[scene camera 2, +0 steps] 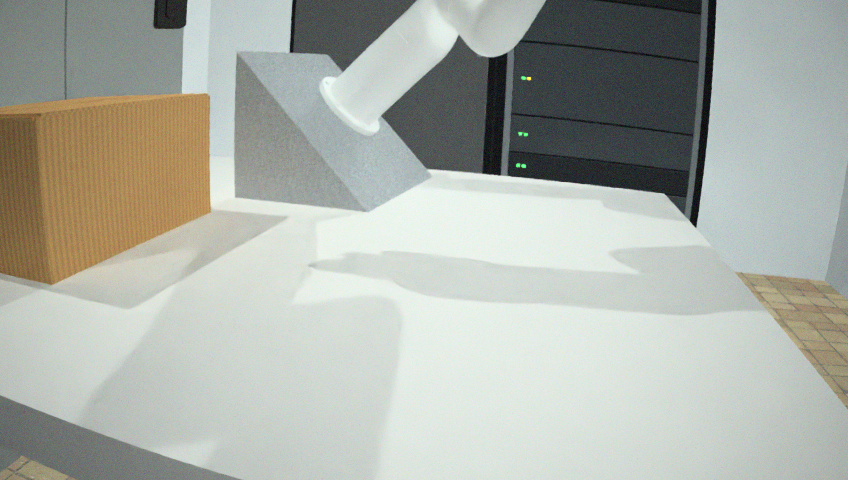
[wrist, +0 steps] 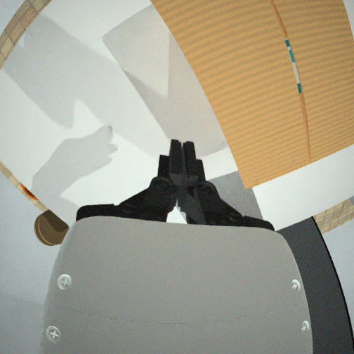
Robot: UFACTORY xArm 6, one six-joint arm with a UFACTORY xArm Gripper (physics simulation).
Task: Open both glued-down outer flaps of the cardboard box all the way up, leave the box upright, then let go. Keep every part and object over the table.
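Where they show: gripper, fingertip midpoint: (scene camera 2: pixel 169 27); arm's base, link origin: (scene camera 2: pixel 347 107).
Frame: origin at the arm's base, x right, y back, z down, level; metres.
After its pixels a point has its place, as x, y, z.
The cardboard box (scene camera 2: pixel 124 178) {0.060, -0.462, 0.044} stands upright at the left of the scene view, partly out of frame. In the wrist view it fills the upper right, seen from above. Its two outer flaps, the left one (wrist: pixel 240 90) and the right one (wrist: pixel 330 95), lie flat and meet at a narrow seam. Teal and whitish bits (wrist: pixel 294 65) show in a short stretch of that seam. My gripper (wrist: pixel 178 156) is shut and empty. In the wrist view its fingertips are left of the box's near corner, apart from the box in the picture; their height is unclear. The gripper does not show in the scene view.
The grey wedge base (scene camera 2: pixel 357 154) {-0.060, -0.099, 0.061} (wrist: pixel 242 190) carries the white arm (scene camera 2: pixel 404 59) {-0.107, -0.044, -0.081} behind and right of the box. The white table (scene camera 2: pixel 505 380) {-0.355, -0.576, 0.121} has its right edge above a tiled floor (scene camera 2: pixel 803 327). Arm shadows fall across the table.
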